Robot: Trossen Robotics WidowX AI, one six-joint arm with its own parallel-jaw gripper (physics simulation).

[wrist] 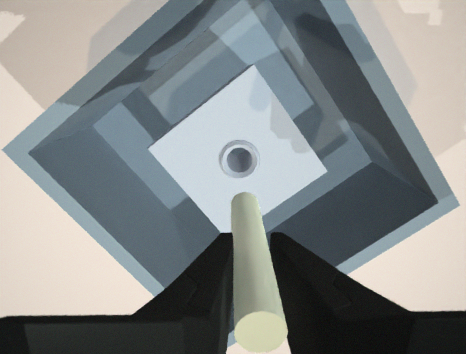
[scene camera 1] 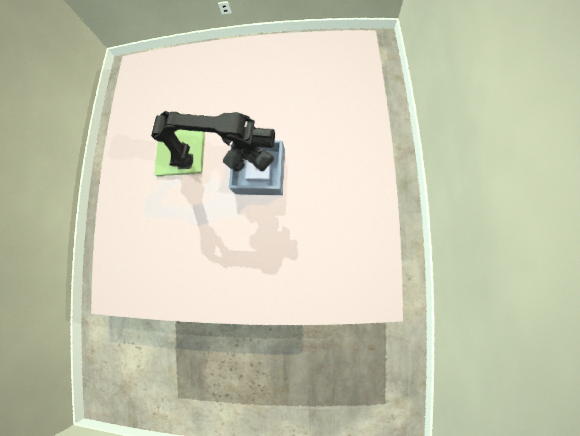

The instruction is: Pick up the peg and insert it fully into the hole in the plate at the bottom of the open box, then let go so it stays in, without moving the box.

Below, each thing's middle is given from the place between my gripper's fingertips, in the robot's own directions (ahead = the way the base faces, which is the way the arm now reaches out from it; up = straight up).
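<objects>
There is a blue-grey box (scene camera 1: 238, 184), and my hand is 120 mm above it. The light grey plate (wrist: 278, 162) is 140 mm below my hand, while the pale green round peg (wrist: 258, 312) is right at my hand.
</objects>
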